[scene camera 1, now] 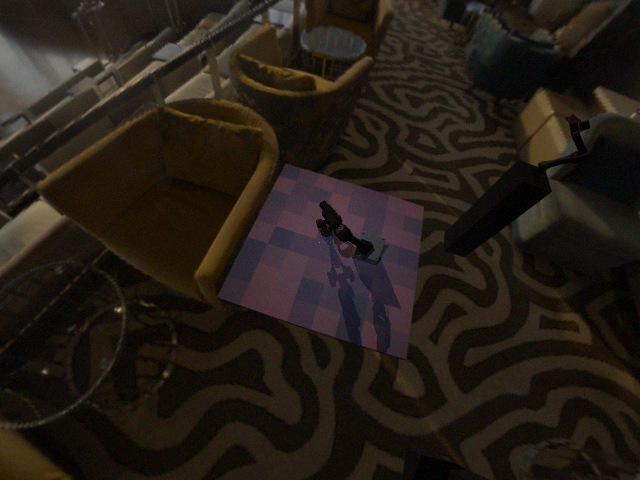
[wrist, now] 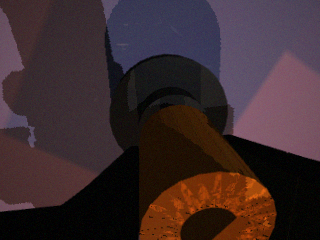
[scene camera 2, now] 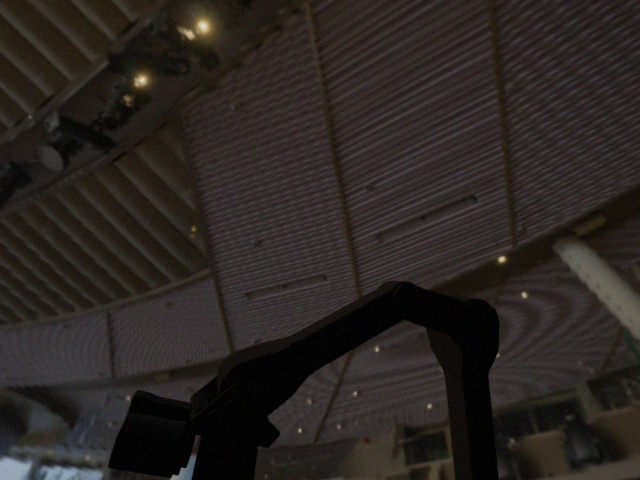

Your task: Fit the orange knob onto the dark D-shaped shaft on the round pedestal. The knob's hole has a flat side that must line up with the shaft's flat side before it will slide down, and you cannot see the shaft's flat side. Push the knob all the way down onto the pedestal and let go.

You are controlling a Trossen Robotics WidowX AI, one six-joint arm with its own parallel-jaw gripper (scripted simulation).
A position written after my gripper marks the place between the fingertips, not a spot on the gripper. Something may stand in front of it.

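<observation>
My gripper [wrist: 180,149] holds an orange knob; a round dark pedestal [wrist: 159,81] is also visible to me.
</observation>
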